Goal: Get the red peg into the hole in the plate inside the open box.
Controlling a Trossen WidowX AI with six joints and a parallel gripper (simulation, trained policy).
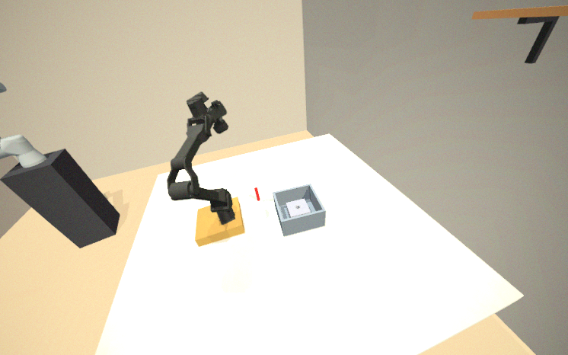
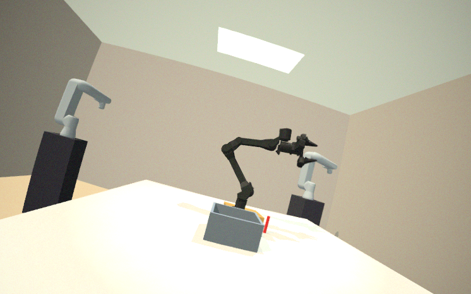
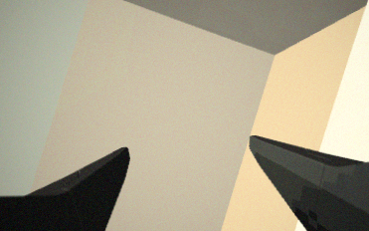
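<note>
Right now my gripper tip is 5 cm short of the red peg, 23 cm to the left of it and 41 cm above it. The rest, counted from my gripper tip: grey box 17 cm ahead, 44 cm to the right, 42 cm below.
</note>
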